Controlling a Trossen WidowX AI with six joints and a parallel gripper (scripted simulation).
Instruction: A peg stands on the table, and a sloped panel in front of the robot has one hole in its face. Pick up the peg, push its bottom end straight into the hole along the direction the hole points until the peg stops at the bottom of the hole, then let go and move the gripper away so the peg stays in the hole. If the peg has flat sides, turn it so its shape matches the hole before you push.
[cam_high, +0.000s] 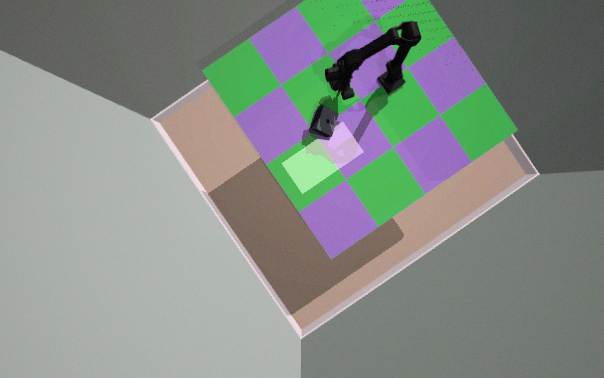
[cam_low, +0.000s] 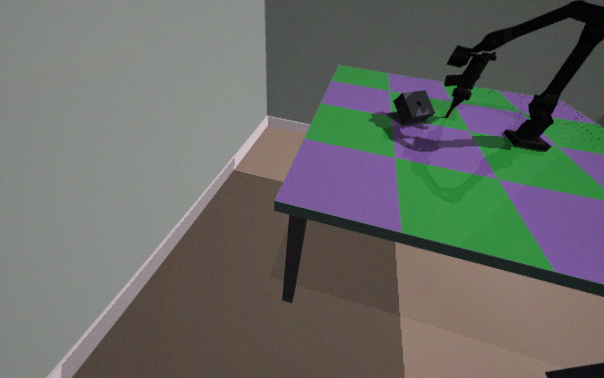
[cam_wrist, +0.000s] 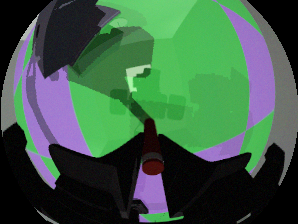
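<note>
Now: the dark sloped panel 180 mm ahead of my gripper tip, 110 mm to the left of it and 20 mm above it. From my gripper tip the other things lie so: red peg: 20 mm above.
</note>
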